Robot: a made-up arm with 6 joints.
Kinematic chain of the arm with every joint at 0, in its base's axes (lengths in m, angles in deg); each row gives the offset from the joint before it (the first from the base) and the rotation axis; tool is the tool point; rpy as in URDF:
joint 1: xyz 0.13 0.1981 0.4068 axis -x
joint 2: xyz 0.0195 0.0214 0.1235 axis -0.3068 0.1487 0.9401
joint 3: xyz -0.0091 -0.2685 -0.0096 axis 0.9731 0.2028 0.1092
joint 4: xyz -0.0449 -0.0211 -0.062 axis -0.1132 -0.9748 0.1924
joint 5: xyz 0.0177 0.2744 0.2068 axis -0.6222 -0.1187 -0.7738
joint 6: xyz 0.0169 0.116 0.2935 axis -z
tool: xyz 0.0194 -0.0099 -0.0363 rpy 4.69 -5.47 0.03
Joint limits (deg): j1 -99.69..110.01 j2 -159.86..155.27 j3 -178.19..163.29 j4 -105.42..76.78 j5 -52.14..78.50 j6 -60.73..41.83
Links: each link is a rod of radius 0.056 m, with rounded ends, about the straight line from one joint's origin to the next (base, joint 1, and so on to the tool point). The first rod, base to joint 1, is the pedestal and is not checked.
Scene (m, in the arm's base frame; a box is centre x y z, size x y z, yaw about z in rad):
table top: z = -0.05
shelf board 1: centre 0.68 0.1 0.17 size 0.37 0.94 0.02 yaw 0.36
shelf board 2: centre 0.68 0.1 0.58 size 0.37 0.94 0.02 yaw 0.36
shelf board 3: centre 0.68 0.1 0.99 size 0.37 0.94 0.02 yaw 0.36
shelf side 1: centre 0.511 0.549 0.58 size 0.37 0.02 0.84 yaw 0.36
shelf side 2: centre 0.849 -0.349 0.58 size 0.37 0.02 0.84 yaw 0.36
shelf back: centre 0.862 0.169 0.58 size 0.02 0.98 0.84 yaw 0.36
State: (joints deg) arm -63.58 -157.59 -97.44 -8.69 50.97 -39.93
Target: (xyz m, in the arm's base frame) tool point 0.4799 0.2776 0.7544
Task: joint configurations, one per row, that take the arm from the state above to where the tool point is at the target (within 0.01 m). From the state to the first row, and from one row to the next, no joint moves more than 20 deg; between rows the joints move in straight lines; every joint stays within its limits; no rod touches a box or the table.
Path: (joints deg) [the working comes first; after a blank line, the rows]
Joints at the target: -99.69 -107.65 -71.26 51.06 19.78 -36.77
Straight joint move there: touches shelf board 1, shelf board 2.

1: -54.09 -148.42 -77.56 -12.07 38.58 -44.09
2: -44.59 -139.26 -57.69 -15.44 26.20 -48.25
3: -35.10 -130.09 -37.81 -18.82 13.81 -52.41
4: -25.60 -120.92 -17.94 -22.19 1.42 -56.57
5: -16.11 -111.76 1.94 -25.57 -10.97 -60.73
6: -30.04 -115.11 -4.28 -8.51 -6.19 -56.67
7: -43.97 -118.46 -10.50 8.55 -1.42 -52.61
8: -57.90 -121.81 -16.72 25.60 3.36 -48.56
9: -71.83 -125.17 -22.94 42.66 8.13 -44.50
10: -85.76 -128.52 -29.16 59.72 12.91 -40.44
11: -99.69 -131.87 -35.38 76.78 17.68 -36.38
12: -99.69 -119.76 -53.32 63.92 18.73 -36.58
13: -99.69 -107.65 -71.26 51.06 19.78 -36.77

